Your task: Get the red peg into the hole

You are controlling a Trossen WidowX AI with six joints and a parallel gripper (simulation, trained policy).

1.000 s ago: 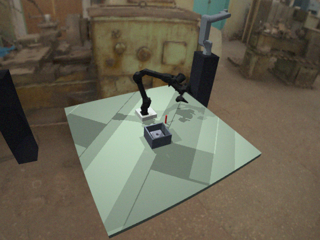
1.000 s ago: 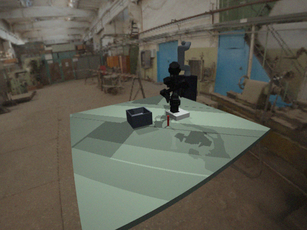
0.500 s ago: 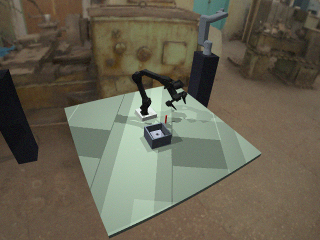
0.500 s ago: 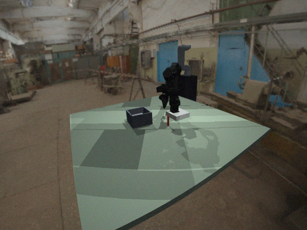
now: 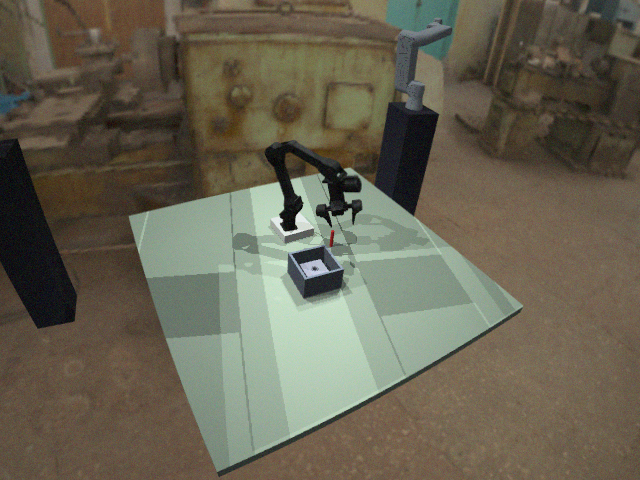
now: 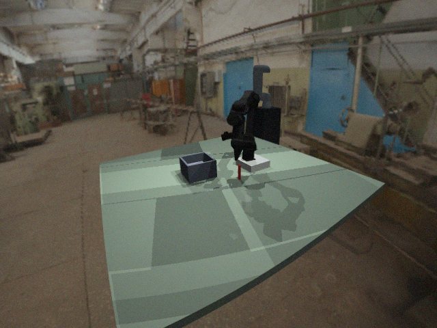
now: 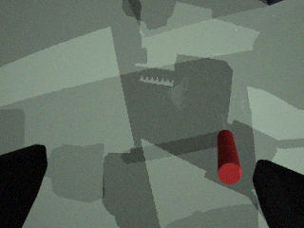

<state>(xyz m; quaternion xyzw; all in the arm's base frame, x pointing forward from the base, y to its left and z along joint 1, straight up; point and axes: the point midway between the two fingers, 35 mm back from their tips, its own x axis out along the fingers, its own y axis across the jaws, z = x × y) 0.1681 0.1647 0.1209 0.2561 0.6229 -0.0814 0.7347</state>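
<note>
My gripper tip is now 3 cm past the red peg, 2 cm to the left of it and 9 cm above it. Also, from my gripper tip: dark box: 15 cm ahead, 18 cm to the right, 10 cm below; then grey plate: 15 cm ahead, 18 cm to the right, 8 cm below.
</note>
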